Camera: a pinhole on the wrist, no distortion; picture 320 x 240 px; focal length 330.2 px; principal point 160.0 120.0 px. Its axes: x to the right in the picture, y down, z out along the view. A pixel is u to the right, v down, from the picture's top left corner.
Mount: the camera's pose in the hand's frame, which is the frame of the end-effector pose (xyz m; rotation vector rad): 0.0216 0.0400 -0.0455 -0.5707 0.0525 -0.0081
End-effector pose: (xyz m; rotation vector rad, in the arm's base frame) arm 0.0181 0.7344 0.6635 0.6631 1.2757 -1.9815
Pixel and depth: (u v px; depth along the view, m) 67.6 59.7 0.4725
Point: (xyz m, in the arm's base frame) 0.2234 0.3204 0.7535
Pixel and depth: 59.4 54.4 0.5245
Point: 0.2466 0.2729 0.7849
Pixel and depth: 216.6 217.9 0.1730
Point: 0.1109 0.6026 0.5472
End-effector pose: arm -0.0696 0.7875 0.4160 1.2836 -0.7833 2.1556
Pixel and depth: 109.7 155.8 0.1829
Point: -0.1167 0.6090 0.4231
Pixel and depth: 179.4 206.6 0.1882
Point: -0.1594 0.6045 0.4470
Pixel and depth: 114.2 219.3 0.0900
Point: -0.1410 0.6994 0.4102
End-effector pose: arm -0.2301 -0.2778 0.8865 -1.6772 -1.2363 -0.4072
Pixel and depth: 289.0 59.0 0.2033
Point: -0.1193 -0.0990 0.8428
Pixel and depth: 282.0 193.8 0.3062
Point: 0.0142 -0.0562 0.7854
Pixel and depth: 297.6 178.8 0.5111
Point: 0.1303 0.1329 0.7287
